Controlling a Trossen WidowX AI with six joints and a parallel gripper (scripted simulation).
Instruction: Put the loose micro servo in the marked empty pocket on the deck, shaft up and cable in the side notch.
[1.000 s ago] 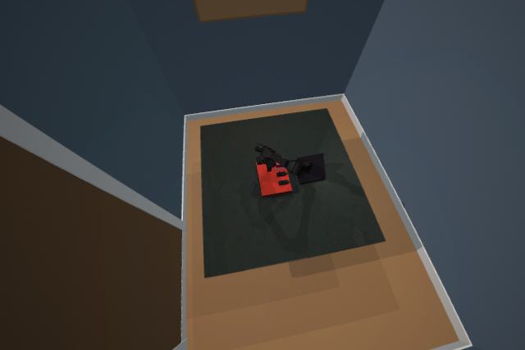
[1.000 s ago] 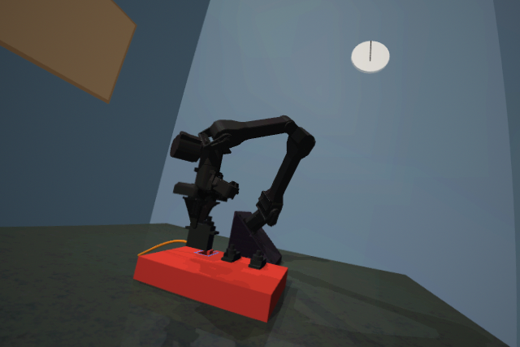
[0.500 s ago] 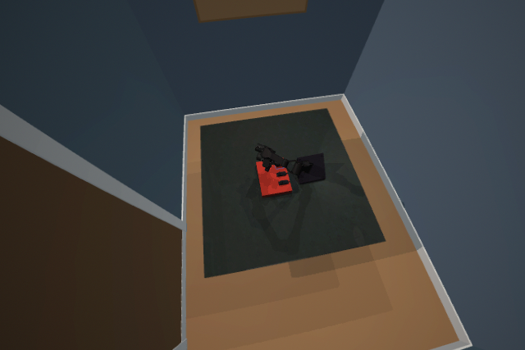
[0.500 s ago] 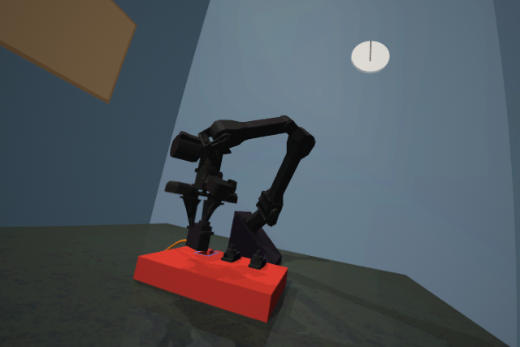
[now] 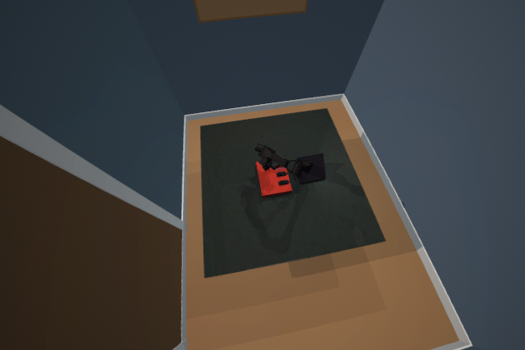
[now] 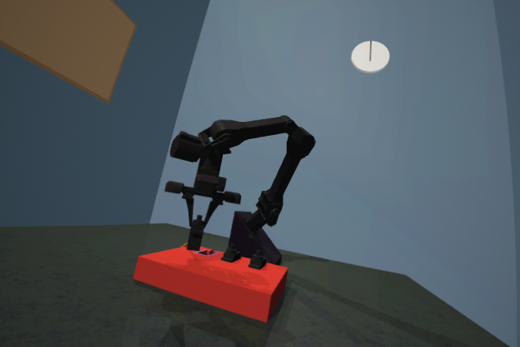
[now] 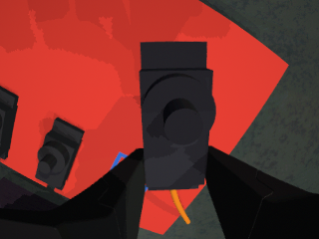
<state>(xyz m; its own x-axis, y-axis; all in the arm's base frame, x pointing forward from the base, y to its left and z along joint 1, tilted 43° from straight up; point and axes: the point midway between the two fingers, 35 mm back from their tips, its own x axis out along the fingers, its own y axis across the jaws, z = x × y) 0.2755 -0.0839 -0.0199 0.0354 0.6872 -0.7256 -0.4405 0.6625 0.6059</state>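
Now: gripper tip 100 mm above the deck, 70 mm to the right of it and 20 mm short of it.
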